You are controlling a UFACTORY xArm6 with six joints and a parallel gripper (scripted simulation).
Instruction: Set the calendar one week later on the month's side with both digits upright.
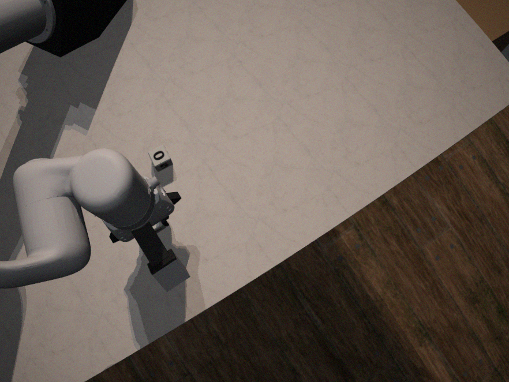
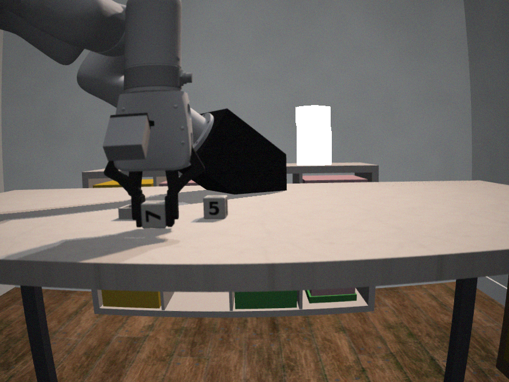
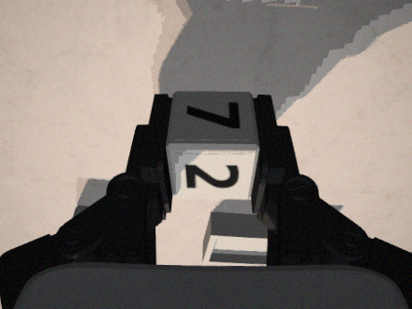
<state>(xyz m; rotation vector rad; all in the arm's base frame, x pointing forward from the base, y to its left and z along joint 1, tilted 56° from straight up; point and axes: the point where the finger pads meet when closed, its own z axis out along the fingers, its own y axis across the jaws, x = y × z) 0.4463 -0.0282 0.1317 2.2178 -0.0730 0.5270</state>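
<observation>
Right now my hand is 120 mm past the grey tray, 20 mm above it and 10 mm to the left of it. Round my hand: white cube 10 mm below.
</observation>
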